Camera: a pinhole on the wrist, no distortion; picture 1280 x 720 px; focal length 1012.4 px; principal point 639.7 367.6 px. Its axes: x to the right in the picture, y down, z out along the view. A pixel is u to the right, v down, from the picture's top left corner.
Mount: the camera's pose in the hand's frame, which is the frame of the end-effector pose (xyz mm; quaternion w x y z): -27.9 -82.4 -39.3 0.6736 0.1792 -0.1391 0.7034
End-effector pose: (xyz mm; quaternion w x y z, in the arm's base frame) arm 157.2 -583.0 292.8 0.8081 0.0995 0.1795 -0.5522
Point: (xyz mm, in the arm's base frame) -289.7 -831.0 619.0
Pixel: 156 520
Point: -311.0 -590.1 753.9
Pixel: outside the picture
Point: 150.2 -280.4 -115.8
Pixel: behind the camera
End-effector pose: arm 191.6 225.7 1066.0 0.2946 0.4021 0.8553 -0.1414
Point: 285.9 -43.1 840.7
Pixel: 1095 546
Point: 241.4 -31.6 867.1
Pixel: 994 518
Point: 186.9 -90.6 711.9
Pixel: 842 304
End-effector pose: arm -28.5 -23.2 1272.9 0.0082 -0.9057 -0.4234 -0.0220
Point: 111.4 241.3 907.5
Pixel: outside the picture
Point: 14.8 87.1 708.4
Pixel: 1213 201
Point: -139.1 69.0 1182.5
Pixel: 643 268
